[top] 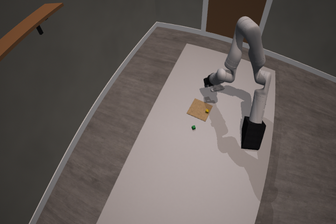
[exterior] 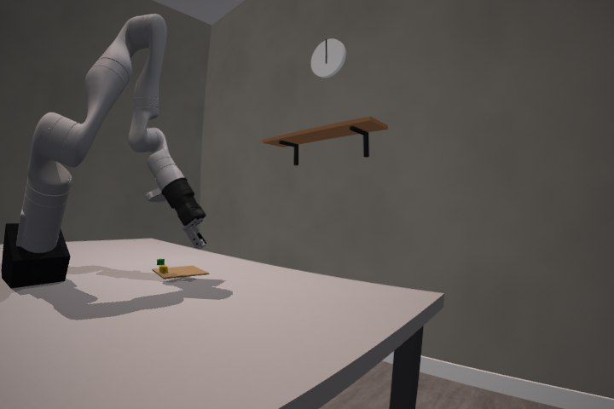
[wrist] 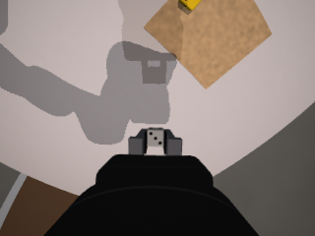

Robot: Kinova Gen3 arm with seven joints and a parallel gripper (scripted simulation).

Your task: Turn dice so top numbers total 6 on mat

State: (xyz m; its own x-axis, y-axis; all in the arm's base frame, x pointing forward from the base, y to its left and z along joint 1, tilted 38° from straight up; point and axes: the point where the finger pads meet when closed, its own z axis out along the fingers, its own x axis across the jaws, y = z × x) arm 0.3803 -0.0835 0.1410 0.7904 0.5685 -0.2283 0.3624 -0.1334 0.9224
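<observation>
My gripper is now 10 mm above the white die. From my hand the other things lie so: green die 290 mm to the left, 100 mm below; then yellow die 140 mm to the left, 100 mm below, 50 mm behind; then tan mat 140 mm to the left, 110 mm below.
</observation>
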